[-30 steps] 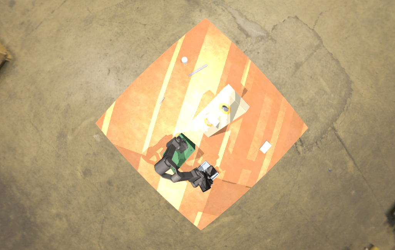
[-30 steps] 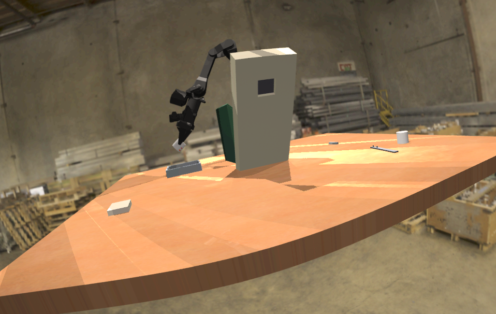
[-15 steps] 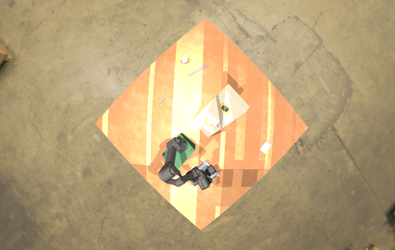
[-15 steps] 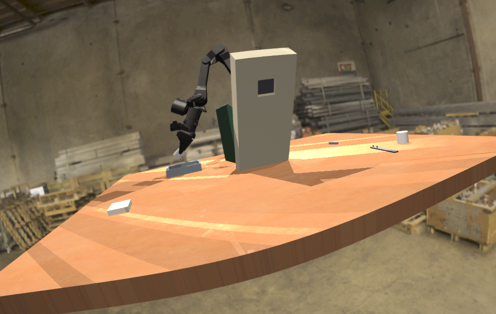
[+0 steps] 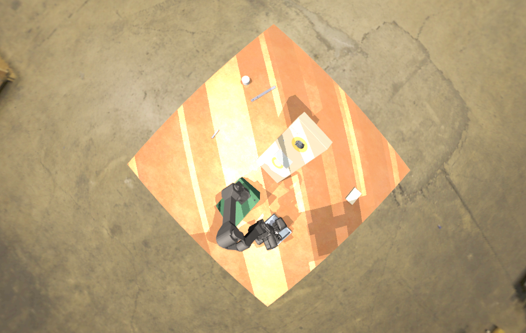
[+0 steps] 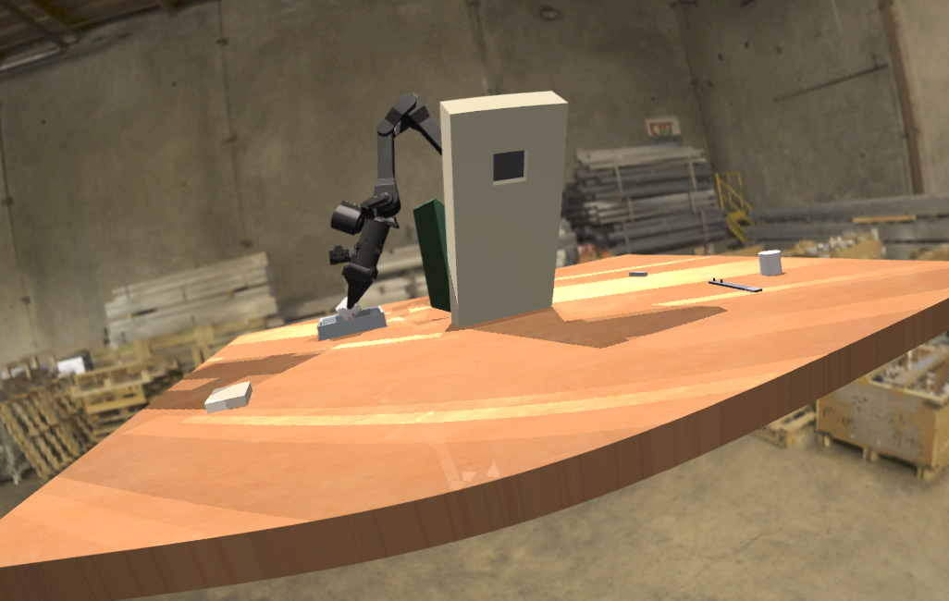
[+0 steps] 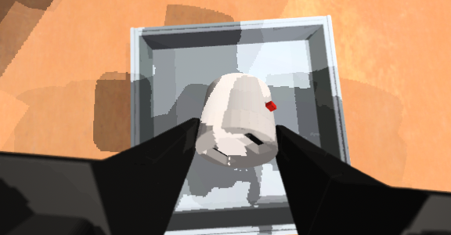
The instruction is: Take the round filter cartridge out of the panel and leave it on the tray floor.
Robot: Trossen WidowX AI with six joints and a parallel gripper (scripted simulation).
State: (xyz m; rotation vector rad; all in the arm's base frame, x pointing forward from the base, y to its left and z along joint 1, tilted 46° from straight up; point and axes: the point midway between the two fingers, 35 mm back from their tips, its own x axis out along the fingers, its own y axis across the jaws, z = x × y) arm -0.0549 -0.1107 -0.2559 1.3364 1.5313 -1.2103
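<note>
Now: the round white filter cartridge right at my gripper tip. Round my gripper tip: white block: 500 mm ahead, 180 mm to the right, 40 mm below; tray: 40 mm below.
</note>
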